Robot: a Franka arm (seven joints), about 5 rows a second.
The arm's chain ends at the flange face. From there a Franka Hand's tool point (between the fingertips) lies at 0.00 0.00 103.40 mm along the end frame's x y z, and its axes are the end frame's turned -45 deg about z.
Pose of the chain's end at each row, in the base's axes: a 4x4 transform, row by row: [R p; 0 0 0 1], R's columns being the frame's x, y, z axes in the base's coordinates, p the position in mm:
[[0.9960 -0.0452 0.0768 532.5], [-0.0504 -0.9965 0.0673 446.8], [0.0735 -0.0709 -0.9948 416.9], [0 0 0 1]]
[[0.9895 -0.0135 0.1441 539.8], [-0.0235 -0.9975 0.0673 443.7], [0.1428 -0.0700 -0.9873 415.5], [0 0 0 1]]
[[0.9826 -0.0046 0.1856 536.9], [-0.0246 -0.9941 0.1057 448.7], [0.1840 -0.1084 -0.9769 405.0], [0 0 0 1]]
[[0.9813 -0.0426 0.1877 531.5], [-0.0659 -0.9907 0.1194 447.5], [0.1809 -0.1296 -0.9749 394.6], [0 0 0 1]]
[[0.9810 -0.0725 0.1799 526.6], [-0.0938 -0.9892 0.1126 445.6], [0.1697 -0.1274 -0.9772 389.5], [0 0 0 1]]
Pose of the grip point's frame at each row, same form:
[[0.7362 0.6723 0.0768 540.4], [0.6690 -0.7403 0.0673 453.8], [0.1021 0.0018 -0.9948 314.0], [0 0 0 1]]
[[0.7092 0.6901 0.1441 554.7], [0.6887 -0.7220 0.0673 450.7], [0.1505 0.0515 -0.9873 313.4], [0 0 0 1]]
[[0.6981 0.6916 0.1856 556.1], [0.6855 -0.7203 0.1057 459.6], [0.2068 0.0535 -0.9769 304.0], [0 0 0 1]]
[[0.7240 0.6638 0.1877 550.9], [0.6539 -0.7471 0.1194 459.8], [0.2196 0.0363 -0.9749 293.8], [0 0 0 1]]
[[0.7449 0.6424 0.1799 545.2], [0.6331 -0.7658 0.1126 457.2], [0.2101 0.0299 -0.9772 288.5], [0 0 0 1]]

